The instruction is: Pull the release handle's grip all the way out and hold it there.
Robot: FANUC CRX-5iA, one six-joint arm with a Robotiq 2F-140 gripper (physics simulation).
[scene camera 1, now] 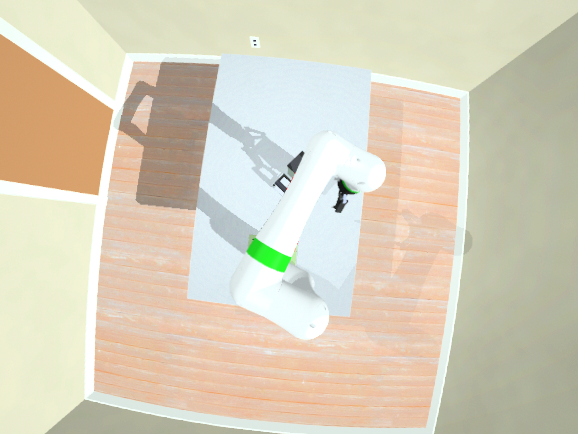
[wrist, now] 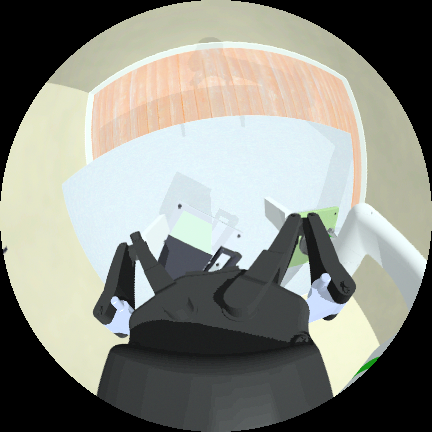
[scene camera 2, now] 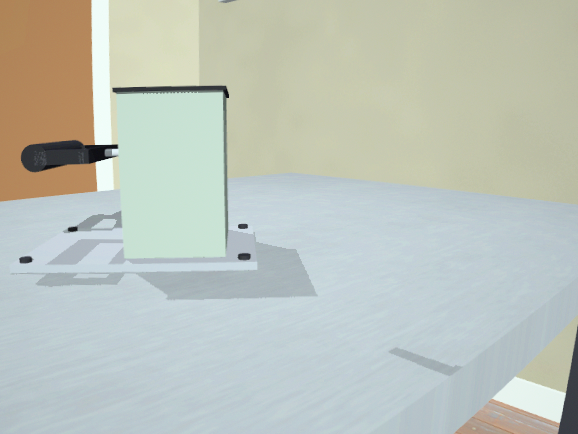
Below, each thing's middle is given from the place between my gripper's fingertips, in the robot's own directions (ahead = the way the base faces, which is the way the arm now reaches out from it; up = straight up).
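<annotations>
Picture the light base plate (wrist: 222, 234) for me: my gripper's 23 cm above it, 18 cm to the right of it and 4 cm short of it.
</annotations>
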